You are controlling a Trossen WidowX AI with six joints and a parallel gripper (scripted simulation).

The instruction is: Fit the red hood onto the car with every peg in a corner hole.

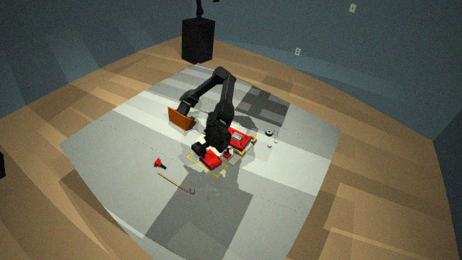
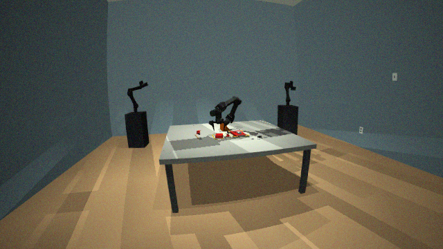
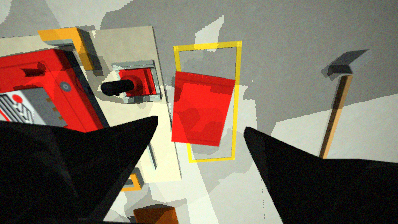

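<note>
My gripper tip is 40 mm above the red hood. From my gripper tip the other things lie so: grey engine block 200 mm to the left, 30 mm below; then wooden-handled hammer 30 mm behind, 220 mm to the right, 50 mm below; then wrench 130 mm ahead, 400 mm to the left, 60 mm below.
</note>
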